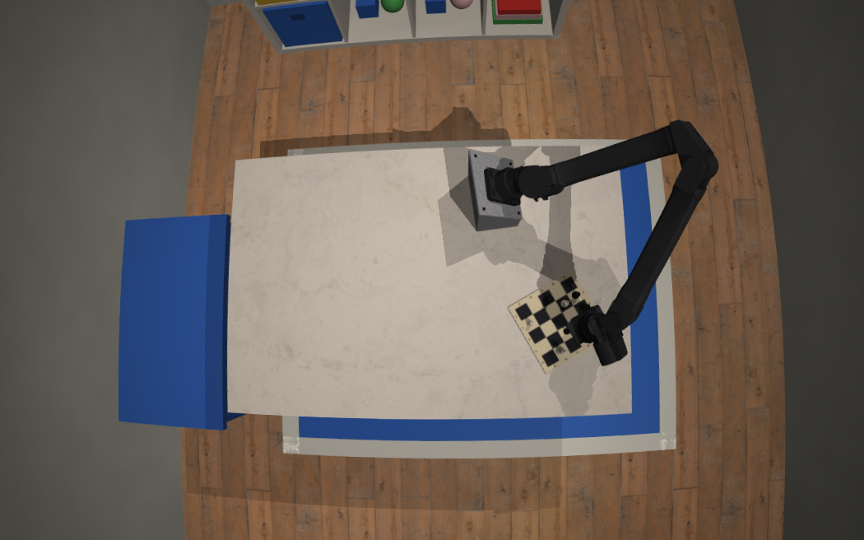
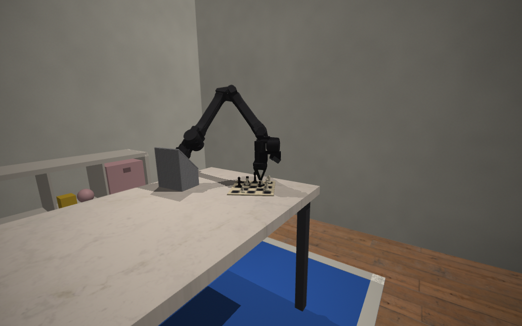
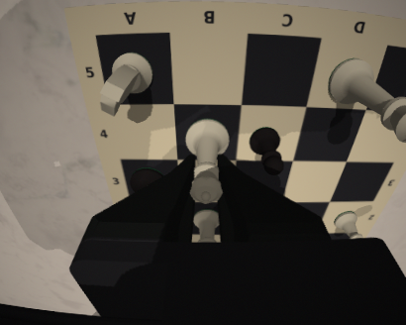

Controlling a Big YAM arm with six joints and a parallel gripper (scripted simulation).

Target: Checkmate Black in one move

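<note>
The white rook lies 10 mm below my hand. The rest, counted from my hand: black pawn 30 mm to the right, 20 mm below, 20 mm ahead; then tall black piece 50 mm behind, 20 mm to the left; then small chessboard 50 mm to the right, 40 mm below, 20 mm behind.
</note>
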